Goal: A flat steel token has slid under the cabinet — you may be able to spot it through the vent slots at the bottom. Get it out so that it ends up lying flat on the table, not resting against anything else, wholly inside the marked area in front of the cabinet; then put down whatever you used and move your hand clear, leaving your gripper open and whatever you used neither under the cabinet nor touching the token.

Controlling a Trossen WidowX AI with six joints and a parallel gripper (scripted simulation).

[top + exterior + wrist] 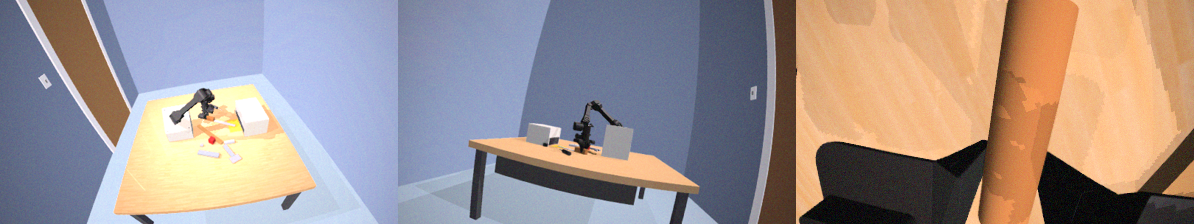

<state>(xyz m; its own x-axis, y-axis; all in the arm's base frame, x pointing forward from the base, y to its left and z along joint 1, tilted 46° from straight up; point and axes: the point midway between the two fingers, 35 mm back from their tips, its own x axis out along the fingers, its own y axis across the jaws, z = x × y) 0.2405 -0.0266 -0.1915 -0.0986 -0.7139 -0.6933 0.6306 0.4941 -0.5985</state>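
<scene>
The wooden stick lies 20 cm to the right of my gripper tip and 2 cm behind it. Also, from my gripper tip: grey bar 40 cm to the right, 7 cm behind; red cube 29 cm to the right, 2 cm behind, 1 cm above; black-handled tool 13 cm ahead, 12 cm to the left.
</scene>
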